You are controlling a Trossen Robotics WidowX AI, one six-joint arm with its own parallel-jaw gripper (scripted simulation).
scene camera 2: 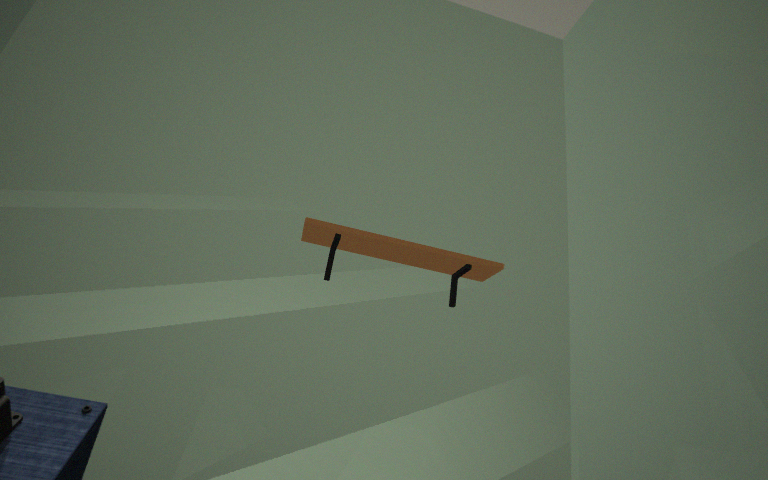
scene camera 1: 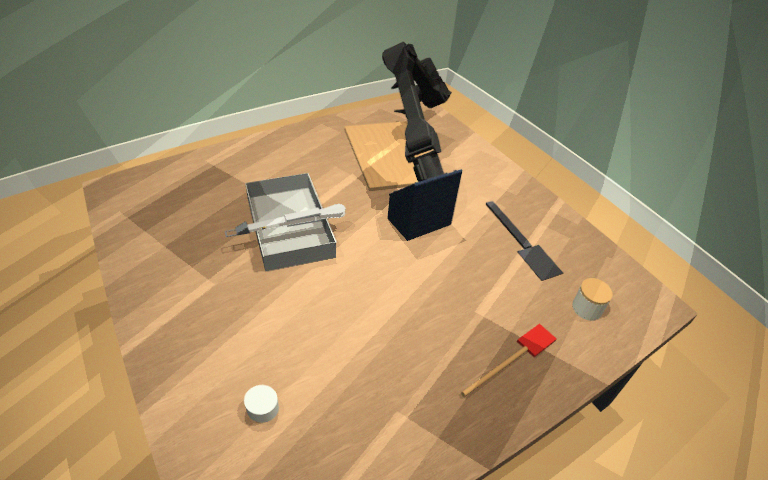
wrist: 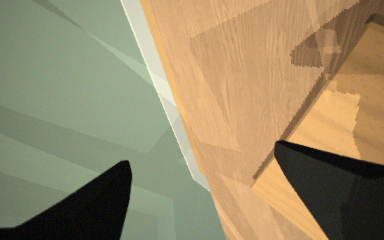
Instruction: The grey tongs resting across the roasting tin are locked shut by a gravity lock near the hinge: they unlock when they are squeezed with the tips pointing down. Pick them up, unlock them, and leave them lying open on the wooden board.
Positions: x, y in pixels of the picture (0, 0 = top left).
Labels:
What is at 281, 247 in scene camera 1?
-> A grey roasting tin.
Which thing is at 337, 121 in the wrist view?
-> A wooden board.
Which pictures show the red-headed spatula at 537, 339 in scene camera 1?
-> Scene camera 1 only.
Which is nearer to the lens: the white cylinder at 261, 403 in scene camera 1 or the black spatula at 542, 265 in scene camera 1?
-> The white cylinder.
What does my gripper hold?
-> Nothing.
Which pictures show the black spatula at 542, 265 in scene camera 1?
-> Scene camera 1 only.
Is my gripper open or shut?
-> Open.

